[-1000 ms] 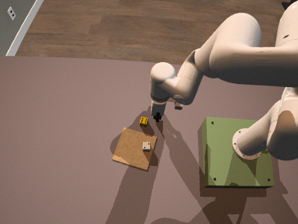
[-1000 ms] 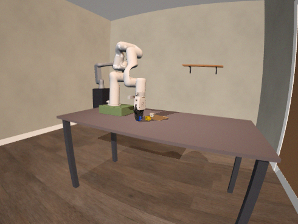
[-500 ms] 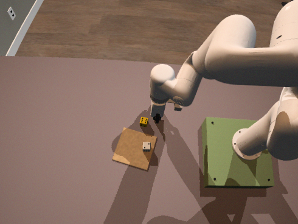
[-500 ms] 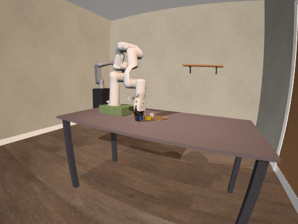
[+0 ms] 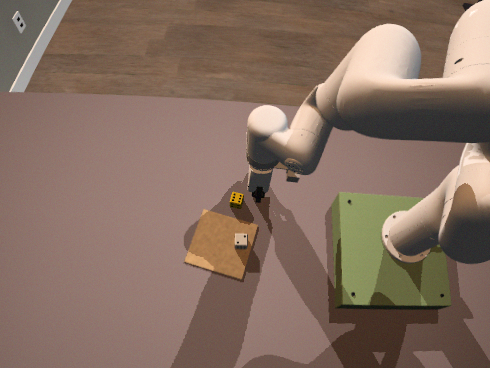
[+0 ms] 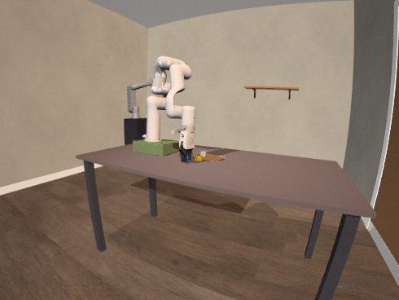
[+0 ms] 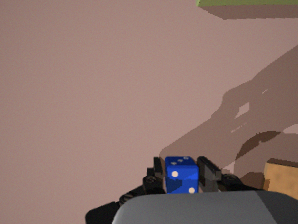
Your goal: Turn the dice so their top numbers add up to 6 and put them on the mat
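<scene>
Now: hand 10 mm above the blue die. Also, from my hand: yellow die (60 mm ahead, 40 mm to the left, 10 mm below); tan mat (150 mm to the left, 90 mm ahead, 20 mm below); white die (150 mm to the left, 50 mm ahead).
</scene>
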